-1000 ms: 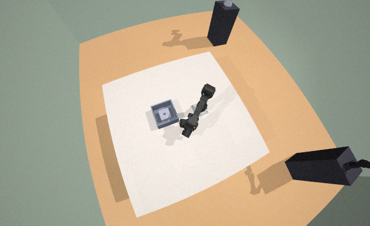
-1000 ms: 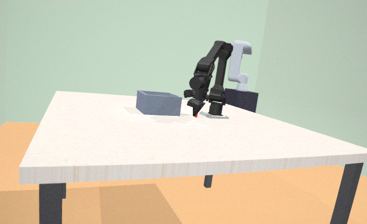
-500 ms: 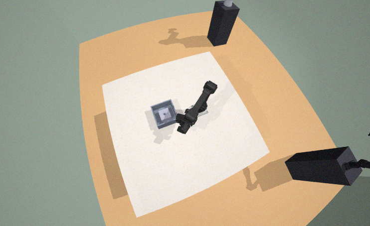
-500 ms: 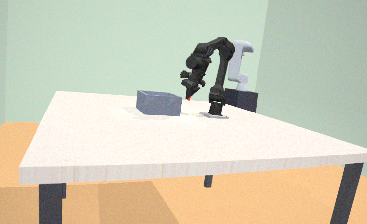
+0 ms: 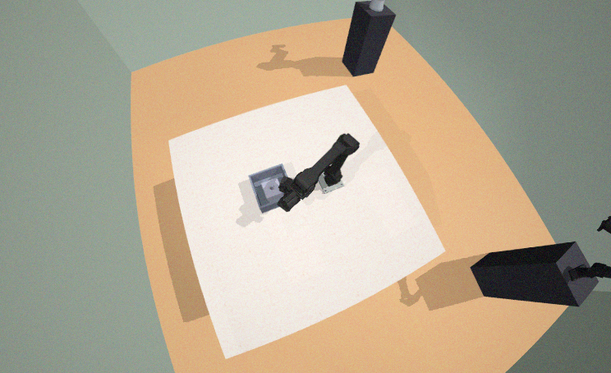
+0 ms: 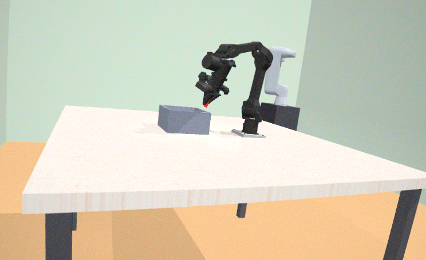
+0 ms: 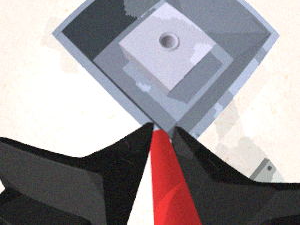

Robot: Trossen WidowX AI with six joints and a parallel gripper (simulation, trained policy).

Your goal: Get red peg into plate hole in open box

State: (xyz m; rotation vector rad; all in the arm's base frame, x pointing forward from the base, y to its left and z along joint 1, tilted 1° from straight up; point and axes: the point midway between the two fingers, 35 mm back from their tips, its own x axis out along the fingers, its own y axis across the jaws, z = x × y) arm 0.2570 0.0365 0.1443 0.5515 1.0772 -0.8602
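The grey box is 60 mm ahead of my gripper tip, 80 mm to the right of it and 100 mm below it. Also, from my gripper tip: red peg 10 mm behind, 10 mm to the left, 30 mm above.
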